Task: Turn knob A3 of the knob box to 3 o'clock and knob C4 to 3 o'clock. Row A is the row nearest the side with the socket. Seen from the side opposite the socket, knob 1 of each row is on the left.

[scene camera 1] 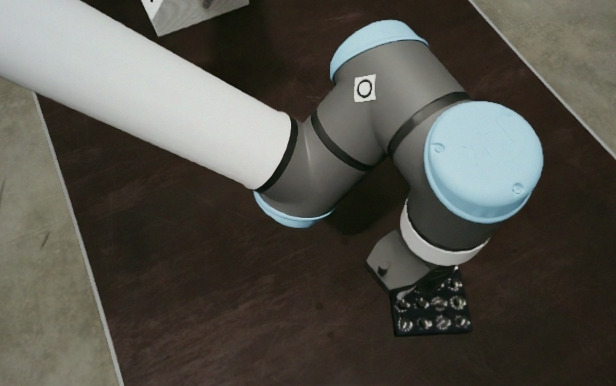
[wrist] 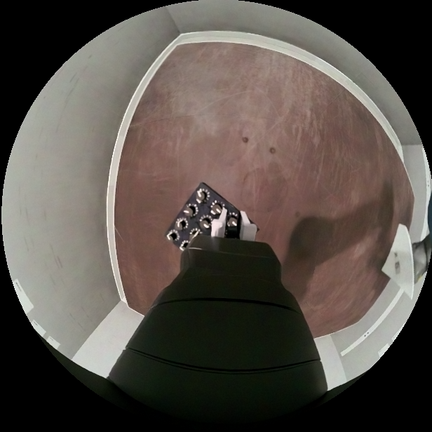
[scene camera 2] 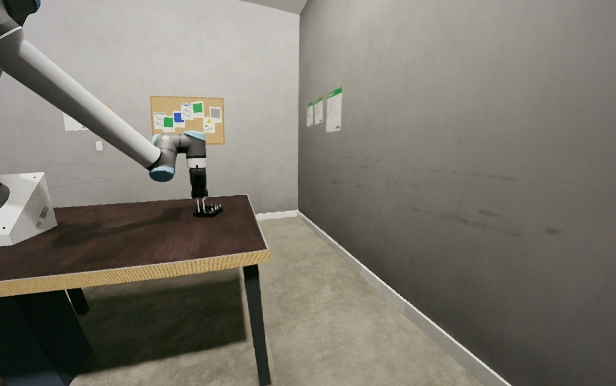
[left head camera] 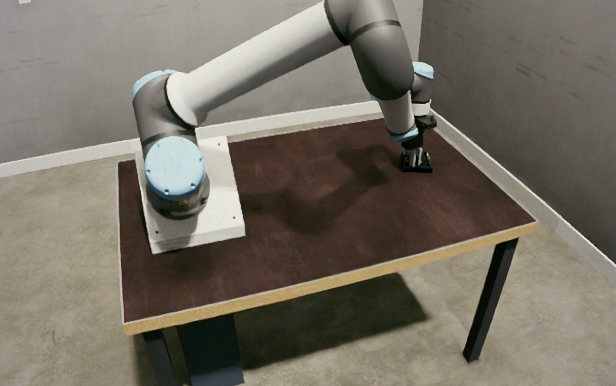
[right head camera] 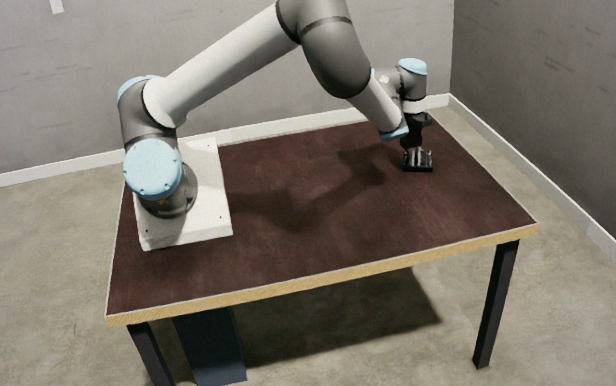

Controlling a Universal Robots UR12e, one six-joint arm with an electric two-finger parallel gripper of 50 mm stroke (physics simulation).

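Frame: origin at the arm's base, x ahead, y left, z up, level; metres.
Seen in the pictures: gripper, fingertip midpoint: (scene camera 2: 201,211) (left head camera: 414,164) (right head camera: 414,164).
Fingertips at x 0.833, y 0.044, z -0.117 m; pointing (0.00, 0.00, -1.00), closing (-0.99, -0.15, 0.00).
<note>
A point is followed by its place in that frame.
The black knob box (left head camera: 424,170) {z -0.132, x 0.862, y 0.019 m} (right head camera: 418,169) {z -0.132, x 0.842, y 0.028 m} (scene camera 1: 432,313) {z -0.121, x 0.886, y 0.069 m} (scene camera 2: 207,214) {z -0.129, x 0.861, y 0.020 m} (wrist: 193,220) lies on the table with pale-marked round knobs in rows. My gripper (left head camera: 415,159) {z -0.117, x 0.833, y 0.045 m} (right head camera: 417,158) {z -0.117, x 0.833, y 0.045 m} (scene camera 2: 200,206) {z -0.117, x 0.833, y 0.045 m} (wrist: 232,217) is open and points down, low over the box. In the wrist view its two pale fingers stand apart, with a knob (wrist: 233,221) showing in the gap between them; they do not grip it. The gripper body hides part of the box in the wrist view and in scene camera 1. The socket does not show, so I cannot tell which knobs are A3 and C4.
The brown table (left head camera: 320,260) {z -0.144, x 0.343, y -0.286 m} (right head camera: 310,250) {z -0.144, x 0.380, y -0.253 m} (scene camera 1: 225,320) {z -0.144, x 0.751, y -0.204 m} (scene camera 2: 140,245) {z -0.143, x 0.660, y -0.223 m} (wrist: 200,100) carries the white base plate (left head camera: 220,200) {z -0.041, x 0.116, y -0.044 m} (right head camera: 207,200) {z -0.041, x 0.114, y -0.044 m} of the arm. The box lies toward the table end away from the base. Grey walls stand behind and beside the table.
</note>
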